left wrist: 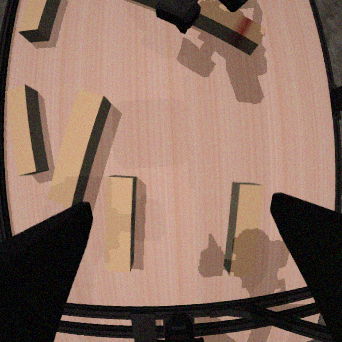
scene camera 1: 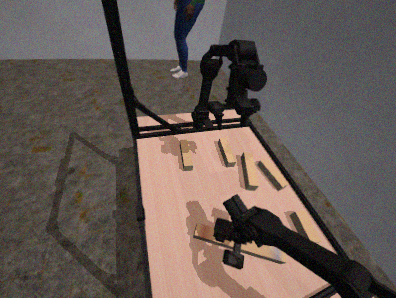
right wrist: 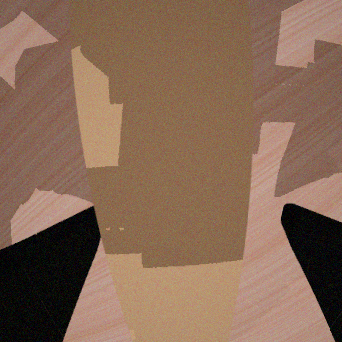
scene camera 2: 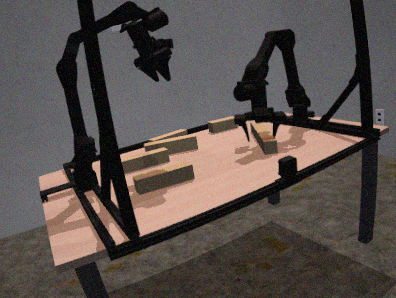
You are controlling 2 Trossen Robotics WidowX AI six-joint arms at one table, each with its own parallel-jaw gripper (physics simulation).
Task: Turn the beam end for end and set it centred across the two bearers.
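Where they show: left gripper, fingertip midpoint: [left wrist: 182,206] [scene camera 1: 230,128] [scene camera 2: 163,81]; right gripper, fingertip midpoint: [left wrist: 193,17] [right wrist: 194,214]; left arm's base at its link origin: [left wrist: 178,324] [scene camera 1: 197,125] [scene camera 2: 87,188]; right arm's base at its link origin: [scene camera 2: 301,120].
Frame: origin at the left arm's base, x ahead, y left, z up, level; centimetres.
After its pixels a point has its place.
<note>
The beam [scene camera 1: 203,232] {z 2.5, x 58.6, y -15.9 cm} [scene camera 2: 270,146] {z 0.7, x 56.5, y -18.2 cm} [left wrist: 227,21] {z 2.5, x 59.3, y -11.8 cm} [right wrist: 170,150] {z 2.5, x 61.6, y -9.9 cm} is long, wooden and lies flat and oblique, shaded by the right arm. A reddish band shows near its left end in scene camera 1 and a faint bluish one near the other. My right gripper [scene camera 1: 229,245] {z -0.9, x 62.7, y -6.1 cm} [scene camera 2: 261,137] {z -0.9, x 62.7, y -6.1 cm} [right wrist: 194,214] {z -0.9, x 62.7, y -6.1 cm} is open low over the beam, one finger on each side, apart from it. Two roughly parallel blocks, apparently the bearers, are one [scene camera 1: 186,155] {z 2.5, x 23.1, y -13.2 cm} [scene camera 2: 164,179] {z 0.5, x 20.1, y -14.8 cm} [left wrist: 247,207] {z 2.5, x 25.3, y -12.8 cm} and another [scene camera 1: 226,152] {z 2.5, x 25.1, y 8.1 cm} [scene camera 2: 145,159] {z 1.1, x 23.0, y 7.4 cm} [left wrist: 120,225] {z 2.5, x 23.4, y 9.0 cm}. My left gripper [scene camera 2: 163,79] {z 26.4, x 31.4, y -0.2 cm} [left wrist: 182,206] {z 26.4, x 31.4, y -0.2 cm} is open and empty, high above the table.
Other wooden blocks are a longer one [scene camera 1: 248,171] {z 3.1, x 38.7, y 13.9 cm} [scene camera 2: 172,145] {z 1.3, x 36.6, y 14.0 cm} [left wrist: 82,145] {z 3.1, x 37.2, y 14.5 cm}, a slanted one [scene camera 1: 271,174] {z 2.0, x 42.4, y 25.9 cm} [left wrist: 22,132] {z 2.5, x 40.6, y 27.1 cm} beside it, and one [scene camera 1: 302,227] {z 2.2, x 68.0, y 24.3 cm} [scene camera 2: 222,124] {z 1.2, x 66.5, y 24.5 cm} [left wrist: 36,15] {z 2.8, x 65.1, y 25.8 cm} farther along the table edge. A black frame [scene camera 2: 200,215] borders the table [scene camera 2: 210,185] {z -1.9, x 29.3, y -23.8 cm}.
</note>
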